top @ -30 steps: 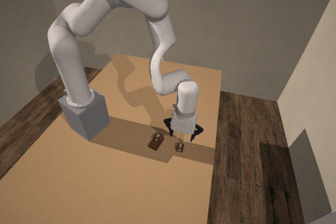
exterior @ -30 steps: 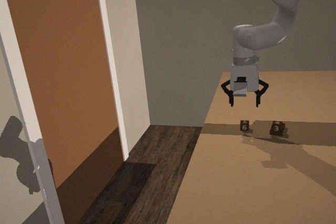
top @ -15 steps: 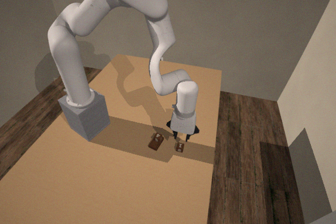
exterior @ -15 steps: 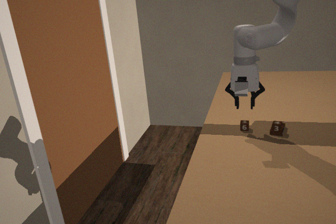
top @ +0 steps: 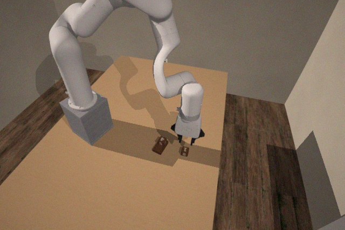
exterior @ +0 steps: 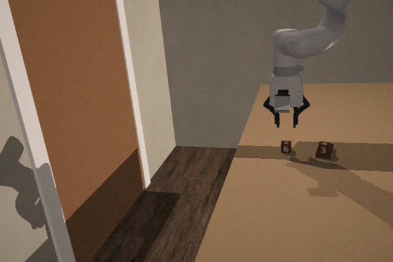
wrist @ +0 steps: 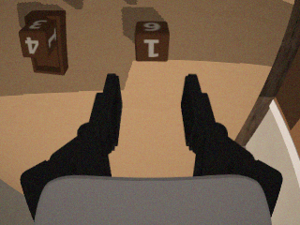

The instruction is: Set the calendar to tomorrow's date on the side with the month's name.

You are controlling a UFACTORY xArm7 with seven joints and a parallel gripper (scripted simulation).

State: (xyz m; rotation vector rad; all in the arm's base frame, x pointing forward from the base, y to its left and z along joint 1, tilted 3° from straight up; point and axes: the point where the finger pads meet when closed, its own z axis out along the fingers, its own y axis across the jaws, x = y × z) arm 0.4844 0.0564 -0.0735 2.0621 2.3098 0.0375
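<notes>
Now: hand 90 mm above the digit cube. Also, from my hand: brown calendar tray (120 mm behind, 100 mm below, 10 mm to the right).
</notes>
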